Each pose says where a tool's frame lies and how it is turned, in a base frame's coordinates. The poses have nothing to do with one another.
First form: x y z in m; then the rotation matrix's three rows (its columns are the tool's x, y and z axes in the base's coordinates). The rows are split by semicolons.
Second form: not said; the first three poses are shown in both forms.
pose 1, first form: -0.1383 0.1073 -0.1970; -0.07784 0.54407 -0.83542; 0.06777 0.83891 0.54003; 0.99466 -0.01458 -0.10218
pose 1, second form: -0.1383 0.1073 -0.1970 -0.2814 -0.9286 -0.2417 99.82
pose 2, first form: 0.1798 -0.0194 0.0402; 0.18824 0.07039 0.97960; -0.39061 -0.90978 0.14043; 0.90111 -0.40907 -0.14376
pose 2, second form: 0.1798 -0.0194 0.0402 -0.7616 0.1088 -0.6389 158.85
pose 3, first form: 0.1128 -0.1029 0.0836; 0.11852 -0.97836 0.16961; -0.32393 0.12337 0.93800; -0.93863 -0.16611 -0.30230
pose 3, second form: 0.1128 -0.1029 0.0836 -0.6511 0.6535 0.3859 122.02
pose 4, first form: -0.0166 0.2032 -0.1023; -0.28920 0.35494 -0.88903; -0.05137 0.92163 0.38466; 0.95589 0.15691 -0.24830
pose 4, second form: -0.0166 0.2032 -0.1023 -0.1197 -0.9696 -0.2135 107.93
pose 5, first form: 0.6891 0.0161 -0.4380; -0.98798 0.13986 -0.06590; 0.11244 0.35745 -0.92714; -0.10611 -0.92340 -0.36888
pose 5, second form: 0.6891 0.0161 -0.4380 0.0766 0.8238 -0.5617 178.60
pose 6, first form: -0.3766 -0.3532 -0.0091; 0.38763 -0.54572 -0.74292; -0.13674 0.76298 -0.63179; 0.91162 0.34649 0.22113
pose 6, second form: -0.3766 -0.3532 -0.0091 0.4978 -0.8419 0.2081 79.29
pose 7, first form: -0.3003 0.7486 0.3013; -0.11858 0.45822 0.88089; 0.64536 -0.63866 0.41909; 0.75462 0.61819 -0.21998
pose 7, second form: -0.3003 0.7486 0.3013 0.6614 0.4195 0.6217 171.34
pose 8, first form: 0.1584 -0.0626 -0.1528; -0.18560 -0.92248 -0.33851; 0.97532 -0.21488 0.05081; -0.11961 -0.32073 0.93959
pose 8, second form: 0.1584 -0.0626 -0.1528 -0.1909 -0.1125 0.9751 103.32
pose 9, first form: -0.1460 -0.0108 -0.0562; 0.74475 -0.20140 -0.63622; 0.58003 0.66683 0.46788; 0.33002 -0.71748 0.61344
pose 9, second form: -0.1460 -0.0108 -0.0562 -0.6902 -0.5626 0.4550 59.17
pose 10, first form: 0.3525 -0.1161 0.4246; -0.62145 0.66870 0.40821; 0.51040 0.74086 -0.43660; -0.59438 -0.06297 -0.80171
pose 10, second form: 0.3525 -0.1161 0.4246 0.3454 0.9270 -0.1464 147.26
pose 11, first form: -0.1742 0.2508 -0.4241; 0.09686 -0.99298 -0.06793; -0.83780 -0.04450 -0.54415; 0.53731 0.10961 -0.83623
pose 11, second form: -0.1742 0.2508 -0.4241 0.7229 -0.6693 0.1716 153.12
